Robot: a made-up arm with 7 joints.
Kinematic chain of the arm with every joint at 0, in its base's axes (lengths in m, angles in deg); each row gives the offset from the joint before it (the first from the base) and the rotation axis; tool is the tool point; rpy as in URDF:
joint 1: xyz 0 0 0.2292 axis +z
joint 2: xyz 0 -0.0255 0.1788 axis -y
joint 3: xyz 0 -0.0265 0.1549 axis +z
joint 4: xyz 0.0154 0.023 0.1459 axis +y
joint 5: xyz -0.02 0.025 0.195 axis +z
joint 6: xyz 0 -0.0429 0.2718 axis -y
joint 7: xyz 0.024 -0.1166 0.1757 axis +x
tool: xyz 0 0 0 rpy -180 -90 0
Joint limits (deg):
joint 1: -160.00..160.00
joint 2: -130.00..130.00
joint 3: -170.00..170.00
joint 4: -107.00..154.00
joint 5: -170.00..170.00
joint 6: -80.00..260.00
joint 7: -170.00..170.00
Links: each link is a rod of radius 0.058 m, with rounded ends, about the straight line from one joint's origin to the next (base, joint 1, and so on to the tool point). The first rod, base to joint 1, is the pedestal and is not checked.
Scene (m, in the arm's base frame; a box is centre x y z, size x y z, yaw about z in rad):
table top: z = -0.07
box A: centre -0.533 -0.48 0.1 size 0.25 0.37 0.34 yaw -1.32
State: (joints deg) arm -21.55 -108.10 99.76 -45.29 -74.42 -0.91 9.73
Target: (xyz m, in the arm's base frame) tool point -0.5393 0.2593 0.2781
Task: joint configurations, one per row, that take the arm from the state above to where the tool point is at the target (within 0.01 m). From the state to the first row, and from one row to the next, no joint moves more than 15 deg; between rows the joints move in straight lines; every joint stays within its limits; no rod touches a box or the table.
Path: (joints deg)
1: -21.57 -111.75 87.14 -55.58 -62.82 -7.55 2.08
2: -21.59 -115.40 74.52 -65.86 -51.23 -14.19 -5.57
3: -21.60 -119.05 61.91 -76.14 -39.63 -20.83 -13.22
4: -21.62 -122.70 49.29 -86.43 -28.03 -27.47 -20.87
5: -21.64 -126.35 36.67 -96.72 -16.43 -34.11 -28.52
6: -21.66 -130.00 24.05 -107.00 -4.84 -40.75 -36.17
7: -34.92 -130.00 38.43 -106.64 -17.01 -33.47 -28.52
8: -48.19 -130.00 52.81 -106.27 -29.19 -26.19 -20.87
9: -61.45 -130.00 67.19 -105.91 -41.37 -18.91 -13.22
10: -74.71 -130.00 81.56 -105.54 -53.54 -11.63 -5.57
11: -87.98 -130.00 95.94 -105.18 -65.72 -4.35 2.08
12: -101.24 -130.00 110.32 -104.81 -77.89 2.93 9.73

